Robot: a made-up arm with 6 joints. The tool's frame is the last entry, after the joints. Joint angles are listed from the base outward.
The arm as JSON. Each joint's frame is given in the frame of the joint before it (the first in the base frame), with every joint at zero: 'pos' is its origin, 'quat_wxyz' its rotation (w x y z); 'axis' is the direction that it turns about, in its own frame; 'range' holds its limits. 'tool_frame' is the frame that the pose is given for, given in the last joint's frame.
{
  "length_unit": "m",
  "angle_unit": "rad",
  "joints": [
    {
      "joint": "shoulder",
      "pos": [
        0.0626,
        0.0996,
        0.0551
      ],
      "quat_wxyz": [
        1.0,
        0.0,
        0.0,
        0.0
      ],
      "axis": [
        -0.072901,
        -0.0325,
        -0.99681
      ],
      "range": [
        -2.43,
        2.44
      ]
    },
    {
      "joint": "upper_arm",
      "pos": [
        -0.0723,
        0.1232,
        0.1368
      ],
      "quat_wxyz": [
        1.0,
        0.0,
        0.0,
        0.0
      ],
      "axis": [
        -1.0,
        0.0,
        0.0
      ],
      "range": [
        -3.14,
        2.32
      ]
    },
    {
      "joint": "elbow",
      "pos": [
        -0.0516,
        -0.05,
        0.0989
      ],
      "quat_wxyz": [
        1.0,
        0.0,
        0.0,
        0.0
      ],
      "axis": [
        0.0,
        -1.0,
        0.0
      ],
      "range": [
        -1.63,
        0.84
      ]
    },
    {
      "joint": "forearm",
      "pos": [
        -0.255,
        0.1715,
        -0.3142
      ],
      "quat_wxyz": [
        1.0,
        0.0,
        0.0,
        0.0
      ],
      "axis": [
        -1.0,
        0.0,
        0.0
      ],
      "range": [
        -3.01,
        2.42
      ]
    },
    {
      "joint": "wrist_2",
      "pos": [
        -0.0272,
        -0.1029,
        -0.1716
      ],
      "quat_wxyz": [
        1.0,
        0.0,
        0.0,
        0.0
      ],
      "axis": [
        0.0,
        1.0,
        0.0
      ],
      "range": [
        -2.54,
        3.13
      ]
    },
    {
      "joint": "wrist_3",
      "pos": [
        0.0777,
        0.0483,
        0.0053
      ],
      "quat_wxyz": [
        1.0,
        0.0,
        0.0,
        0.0
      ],
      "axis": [
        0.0,
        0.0,
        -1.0
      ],
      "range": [
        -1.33,
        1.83
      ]
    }
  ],
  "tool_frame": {
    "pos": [
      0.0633,
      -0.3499,
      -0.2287
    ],
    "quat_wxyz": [
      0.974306,
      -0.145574,
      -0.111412,
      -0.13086
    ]
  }
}
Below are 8 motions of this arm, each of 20 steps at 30 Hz.
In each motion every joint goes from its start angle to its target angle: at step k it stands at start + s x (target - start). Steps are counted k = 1, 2, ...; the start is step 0. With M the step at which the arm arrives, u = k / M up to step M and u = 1 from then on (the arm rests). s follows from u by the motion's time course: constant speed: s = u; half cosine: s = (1 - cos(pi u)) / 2; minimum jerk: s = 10 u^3 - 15 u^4 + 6 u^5.
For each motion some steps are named. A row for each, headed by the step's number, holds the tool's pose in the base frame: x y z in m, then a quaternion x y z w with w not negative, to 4 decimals.
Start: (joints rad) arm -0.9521 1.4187 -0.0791 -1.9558 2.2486 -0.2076
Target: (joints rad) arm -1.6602 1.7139 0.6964 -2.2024 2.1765 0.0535
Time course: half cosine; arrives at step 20
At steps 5, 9, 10, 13, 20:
5: -0.0085 -0.6433 -0.3463 -0.3385 0.6798 0.5809 0.2931
9: 0.3080 -0.5337 -0.3393 -0.4920 0.5636 0.6326 0.2000
10: 0.3840 -0.4812 -0.3330 -0.5306 0.5257 0.6426 0.1706
13: 0.5564 -0.2895 -0.3055 -0.6283 0.4059 0.6589 0.0796
20: 0.6550 -0.0138 -0.2588 0.7155 -0.2483 -0.6519 0.0373

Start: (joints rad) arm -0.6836 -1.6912 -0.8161 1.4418 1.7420 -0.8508
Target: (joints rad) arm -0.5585 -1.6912 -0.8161 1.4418 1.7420 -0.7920
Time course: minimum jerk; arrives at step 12
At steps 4, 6, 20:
4: -0.2897 -0.4529 -0.2776 -0.1919 0.5513 0.7435 0.3262
6: -0.3033 -0.4412 -0.2747 -0.1895 0.5532 0.7347 0.3439
20: -0.3259 -0.4203 -0.2696 -0.1854 0.5563 0.7185 0.3739

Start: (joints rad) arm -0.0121 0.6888 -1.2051 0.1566 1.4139 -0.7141
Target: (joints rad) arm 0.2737 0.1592 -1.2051 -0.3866 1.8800 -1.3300
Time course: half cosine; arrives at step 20
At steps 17, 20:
17: -0.9234 0.7926 0.5013 0.6968 0.6698 -0.0210 0.2559
20: -0.8984 0.8211 0.5179 0.7284 0.6430 -0.0135 0.2360

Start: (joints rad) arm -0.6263 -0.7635 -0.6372 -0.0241 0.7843 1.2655
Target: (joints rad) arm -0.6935 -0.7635 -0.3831 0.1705 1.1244 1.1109
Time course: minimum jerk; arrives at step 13
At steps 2, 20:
2: -0.6620 -0.4266 0.1804 -0.4811 0.4607 0.0546 0.7438
20: -0.5535 -0.3886 0.0817 -0.5280 0.4090 0.1172 0.7350

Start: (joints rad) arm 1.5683 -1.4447 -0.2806 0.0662 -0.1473 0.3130
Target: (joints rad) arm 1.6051 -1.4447 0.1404 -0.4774 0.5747 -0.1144
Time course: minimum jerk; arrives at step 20
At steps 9, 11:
9: 0.7992 0.5028 -0.1834 0.4672 -0.3235 -0.6412 0.5157
11: 0.8757 0.4480 -0.1354 0.4900 -0.3677 -0.5821 0.5347

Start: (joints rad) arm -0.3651 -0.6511 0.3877 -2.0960 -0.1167 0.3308
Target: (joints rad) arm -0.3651 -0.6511 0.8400 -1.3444 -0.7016 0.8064
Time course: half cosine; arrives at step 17
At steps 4, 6, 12, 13, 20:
4: -0.3687 0.9153 0.2338 0.8888 0.2654 -0.0729 0.3665
6: -0.3173 0.9429 0.1833 0.8774 0.2480 -0.1175 0.3936
12: -0.0843 0.9864 0.0581 0.8510 0.1539 -0.2888 0.4107
13: -0.0500 0.9856 0.0488 0.8495 0.1389 -0.3102 0.4036
20: 0.0171 0.9798 0.0356 0.8477 0.1088 -0.3491 0.3844

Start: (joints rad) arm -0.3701 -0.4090 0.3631 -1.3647 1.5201 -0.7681
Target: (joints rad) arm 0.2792 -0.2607 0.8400 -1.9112 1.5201 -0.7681
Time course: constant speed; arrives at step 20
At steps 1, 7, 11, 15, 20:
1: -0.5637 0.9097 -0.1895 0.5815 0.1132 0.7214 0.3586
7: -0.3229 1.0321 -0.1742 0.5597 -0.0097 0.7295 0.3931
11: -0.1621 1.0723 -0.1624 0.5295 -0.0828 0.7365 0.4127
15: -0.0087 1.0834 -0.1510 0.4889 -0.1466 0.7447 0.4302
20: 0.1662 1.0627 -0.1394 0.4262 -0.2105 0.7564 0.4493

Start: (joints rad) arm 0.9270 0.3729 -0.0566 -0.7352 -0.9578 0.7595
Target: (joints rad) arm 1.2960 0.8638 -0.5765 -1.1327 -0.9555 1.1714
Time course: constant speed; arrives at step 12
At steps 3, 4, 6, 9, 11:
3: -0.2018 0.4349 -0.5446 -0.0248 -0.3376 -0.8972 0.2837
4: -0.2047 0.4784 -0.5385 -0.0334 -0.3189 -0.9144 0.2472
6: -0.1945 0.5649 -0.5235 -0.0502 -0.2840 -0.9428 0.1672
9: -0.1386 0.6841 -0.4977 -0.0732 -0.2399 -0.9675 0.0322
11: -0.0761 0.7489 -0.4816 0.0866 0.2168 0.9702 0.0654

